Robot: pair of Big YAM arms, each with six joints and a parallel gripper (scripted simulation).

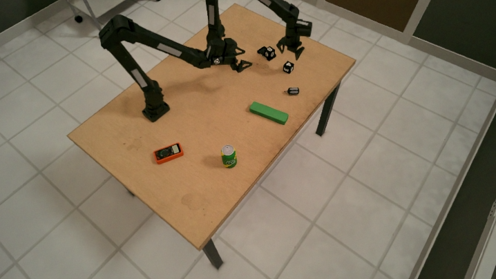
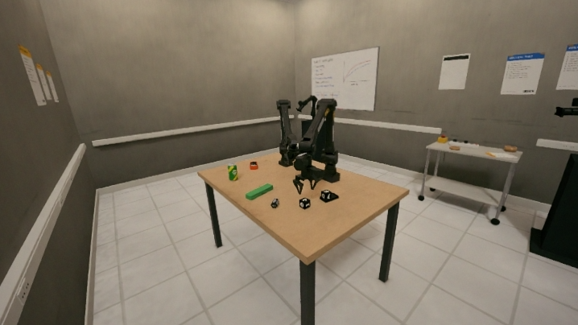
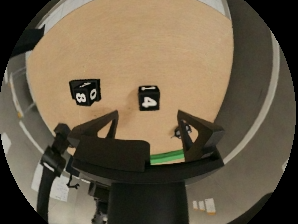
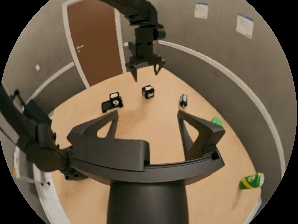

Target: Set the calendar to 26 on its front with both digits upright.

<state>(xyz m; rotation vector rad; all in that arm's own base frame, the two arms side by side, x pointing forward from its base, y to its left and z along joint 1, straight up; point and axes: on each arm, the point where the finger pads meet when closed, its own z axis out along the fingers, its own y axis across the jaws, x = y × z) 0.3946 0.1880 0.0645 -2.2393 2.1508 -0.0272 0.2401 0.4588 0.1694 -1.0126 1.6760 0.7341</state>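
My left hand is 10 mm to the left of the black calendar cube and 80 mm above it.
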